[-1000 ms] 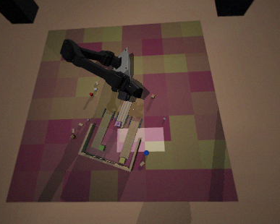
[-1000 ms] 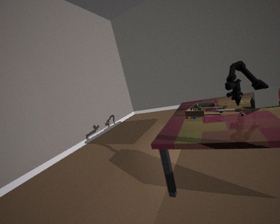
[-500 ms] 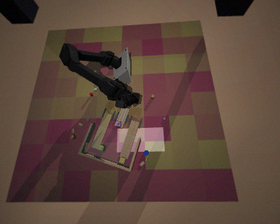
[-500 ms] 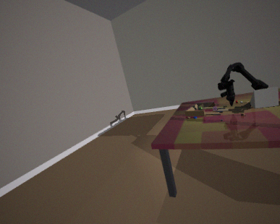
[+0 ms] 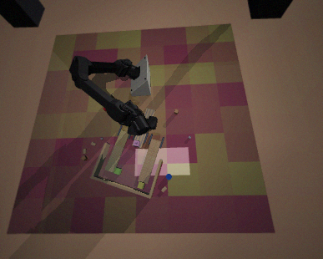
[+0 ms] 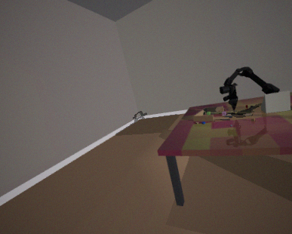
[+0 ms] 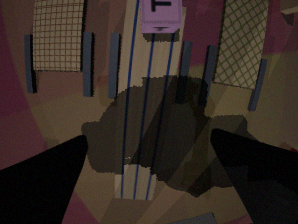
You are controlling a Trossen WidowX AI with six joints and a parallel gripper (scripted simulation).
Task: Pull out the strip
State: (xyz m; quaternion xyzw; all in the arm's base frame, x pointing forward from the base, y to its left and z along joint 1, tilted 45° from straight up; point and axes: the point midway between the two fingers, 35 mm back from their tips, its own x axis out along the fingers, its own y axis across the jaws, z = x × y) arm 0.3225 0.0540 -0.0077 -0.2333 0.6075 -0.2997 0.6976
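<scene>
Now: the strip 6 cm below my gripper tip, 1 cm to the left of it and 1 cm behind it.
</scene>
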